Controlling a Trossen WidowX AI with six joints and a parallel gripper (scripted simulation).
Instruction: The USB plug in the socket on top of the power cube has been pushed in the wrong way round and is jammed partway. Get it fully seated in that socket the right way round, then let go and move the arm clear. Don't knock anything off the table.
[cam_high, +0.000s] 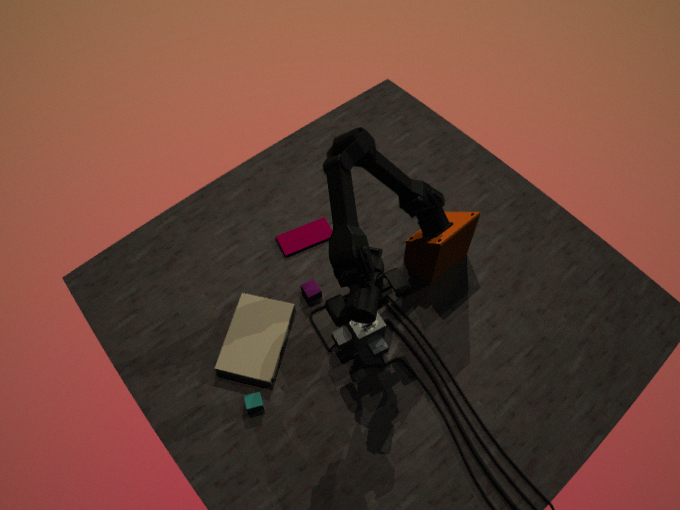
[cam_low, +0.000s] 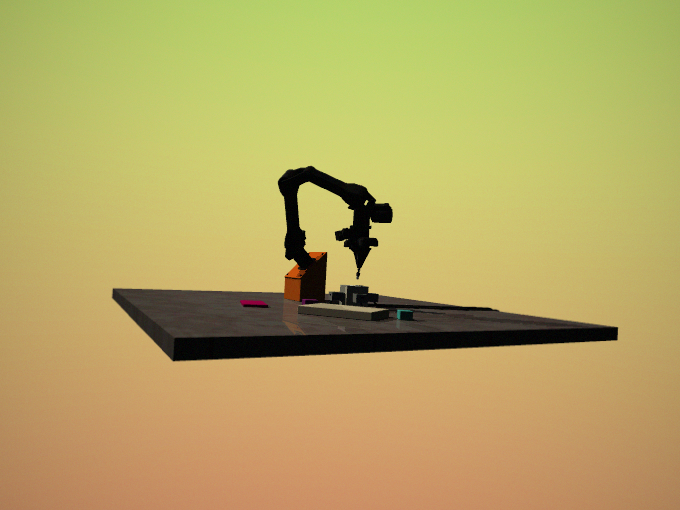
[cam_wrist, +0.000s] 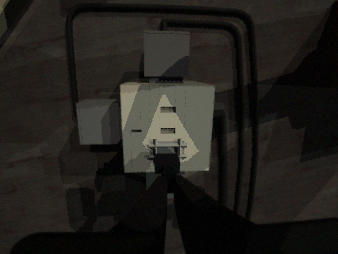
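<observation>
Right now my gripper tip is 20 mm above the USB plug. From my gripper tip the other things lie so: purple cube (190 mm to the right, 120 mm below, 30 mm ahead); beige slab (220 mm ahead, 170 mm to the right, 120 mm below); teal cube (320 mm ahead, 120 mm below, 30 mm to the right).
</observation>
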